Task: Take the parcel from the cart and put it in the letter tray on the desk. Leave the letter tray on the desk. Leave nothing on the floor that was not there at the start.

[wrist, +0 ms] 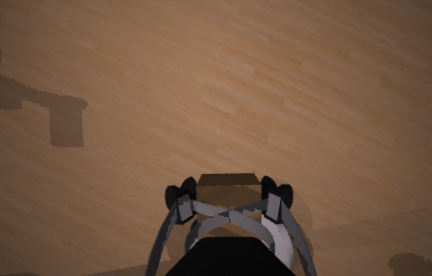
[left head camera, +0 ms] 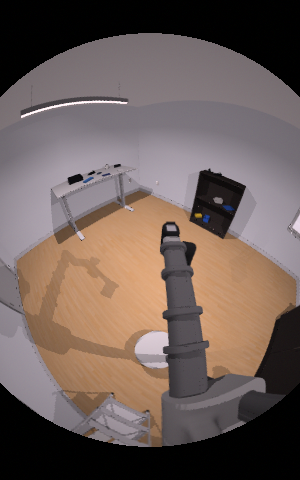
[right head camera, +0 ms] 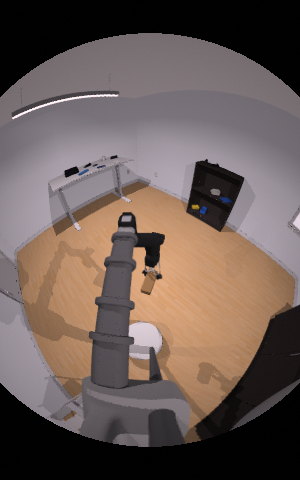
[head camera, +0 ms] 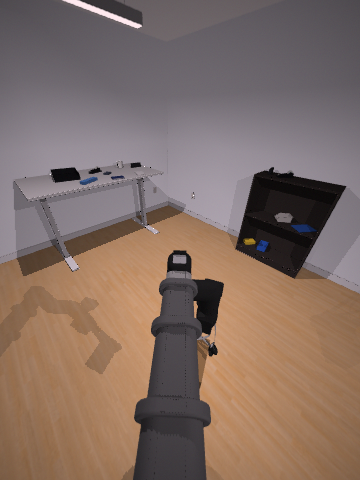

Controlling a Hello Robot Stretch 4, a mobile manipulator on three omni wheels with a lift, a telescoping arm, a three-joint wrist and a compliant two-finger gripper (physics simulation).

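Places are measured from the robot's base along level axes (x ahead, y up, z right), in centimetres.
Pixels of known places: gripper, fingertip midpoint: (wrist: 228,191) (right head camera: 151,275) (head camera: 200,349); robot's base at its link origin: (left head camera: 155,348) (right head camera: 141,339).
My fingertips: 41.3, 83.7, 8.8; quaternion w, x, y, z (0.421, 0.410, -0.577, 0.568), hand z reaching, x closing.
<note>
Ahead of a thing's pixels: the offset from my fingertips to its top centre, as dx, dy, dz. "pt": to the spot under its first point. Level surfaces: height alone.
My gripper (right head camera: 152,275) (wrist: 228,191) is shut on the brown parcel @(-4.5, +5.0, -1.5) (head camera: 201,367) (right head camera: 148,286) (wrist: 229,179) and holds it above the wooden floor. In the head camera view the arm hides part of the parcel. The white desk @(dy +8.6) (head camera: 42,190) (left head camera: 62,189) (right head camera: 60,181) stands at the back left, well away from the gripper. On it are a large black item (head camera: 65,174), a blue item @(+164.2, +11.6, -112.3) (head camera: 88,180), a smaller black item (head camera: 135,165) and other small things. I cannot tell which is the letter tray. The cart (left head camera: 149,426) shows at the bottom left of the left head view.
A dark bookshelf (head camera: 320,187) (left head camera: 225,178) with yellow, blue and pale items stands at the back right. A dark cabinet @(pt -85.2, -45.7, +136.0) (left head camera: 285,345) (right head camera: 277,345) is at the right edge. A white round disc (left head camera: 150,349) (right head camera: 146,336) is low beside the arm.
</note>
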